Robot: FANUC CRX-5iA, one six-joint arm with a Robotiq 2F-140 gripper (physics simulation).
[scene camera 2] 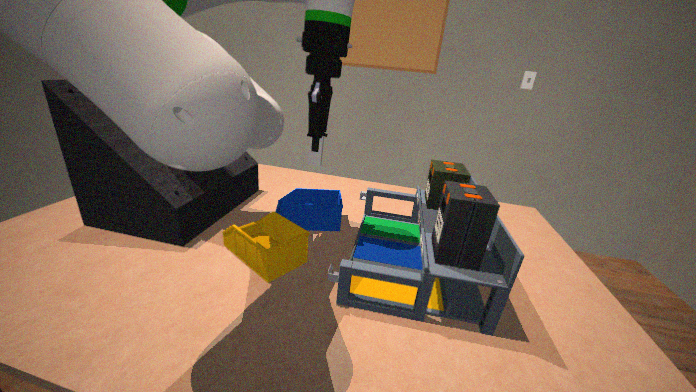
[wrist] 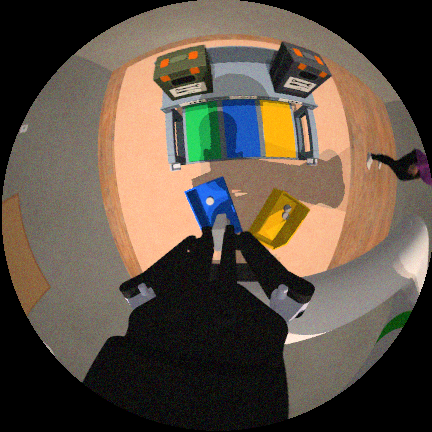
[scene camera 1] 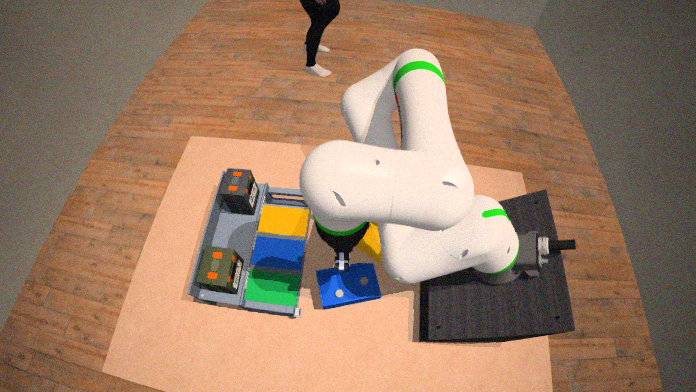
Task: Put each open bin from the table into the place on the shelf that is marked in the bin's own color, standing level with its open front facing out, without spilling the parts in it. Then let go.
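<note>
The blue bin stands upright on the table, turned slightly, with round pale parts inside. The yellow bin stands upright beside it at a slant, with grey parts inside; in scene camera 1 the arm hides much of it. The grey shelf has green, blue and yellow places, all without a bin. My gripper is shut and empty, pointing down high above the table near the blue bin.
A dark toolbox and an olive toolbox stand on the shelf's raised rear deck. The black robot base is across the table from the shelf. A person stands beyond the table.
</note>
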